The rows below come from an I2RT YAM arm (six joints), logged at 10 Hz.
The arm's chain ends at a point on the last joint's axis. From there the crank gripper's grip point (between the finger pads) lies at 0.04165 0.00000 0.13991 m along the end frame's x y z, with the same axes.
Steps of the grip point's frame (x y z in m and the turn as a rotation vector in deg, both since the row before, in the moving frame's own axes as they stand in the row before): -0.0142 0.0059 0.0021 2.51 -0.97 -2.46; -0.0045 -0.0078 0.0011 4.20 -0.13 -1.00; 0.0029 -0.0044 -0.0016 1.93 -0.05 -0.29; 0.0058 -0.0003 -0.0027 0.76 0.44 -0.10; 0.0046 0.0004 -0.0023 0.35 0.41 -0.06; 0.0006 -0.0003 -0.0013 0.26 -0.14 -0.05; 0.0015 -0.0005 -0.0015 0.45 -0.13 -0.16
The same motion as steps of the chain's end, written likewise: -0.0117 0.0138 0.0016 2.51 -0.97 -2.46; -0.0041 0.0032 0.0014 4.20 -0.13 -1.00; 0.0030 0.0005 -0.0016 1.93 -0.05 -0.29; 0.0047 0.0016 -0.0024 0.76 0.44 -0.10; 0.0036 0.0013 -0.0020 0.35 0.41 -0.06; 0.0009 0.0004 -0.0014 0.26 -0.14 -0.05; 0.0018 0.0007 -0.0016 0.45 -0.13 -0.16
